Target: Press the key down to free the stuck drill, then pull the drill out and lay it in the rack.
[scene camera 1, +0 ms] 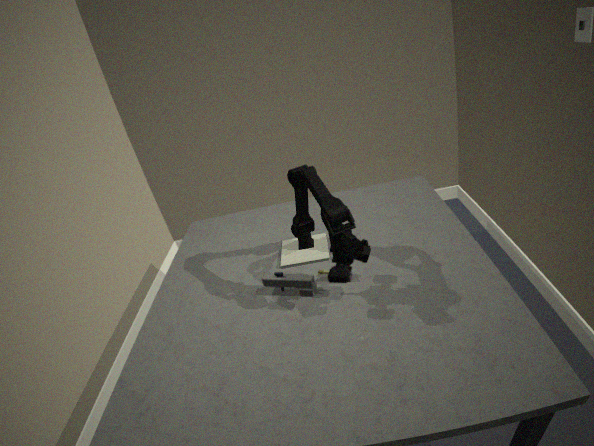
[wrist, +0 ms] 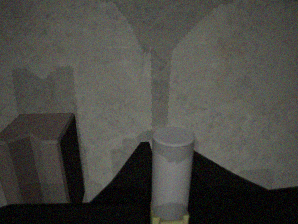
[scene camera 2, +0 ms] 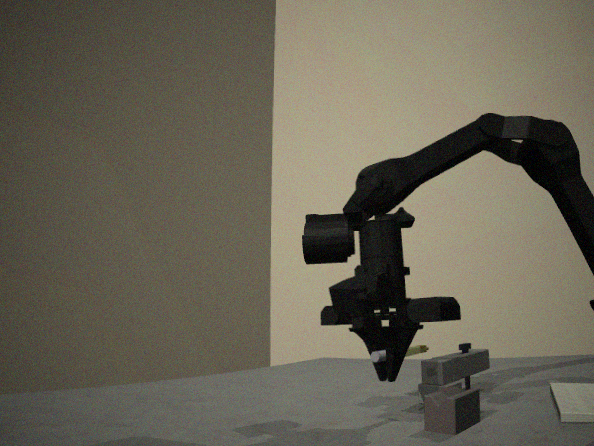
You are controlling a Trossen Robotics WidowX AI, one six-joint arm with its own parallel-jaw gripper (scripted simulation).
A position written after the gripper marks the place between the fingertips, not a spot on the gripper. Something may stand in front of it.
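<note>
Gripper (scene camera 2: 387, 381) carrying a drill. Grey fixture (scene camera 2: 438, 373). In scene camera 1, gripper (scene camera 1: 346, 280) and grey fixture (scene camera 1: 306, 283). In the wrist view, gripper (wrist: 158, 149).
</note>
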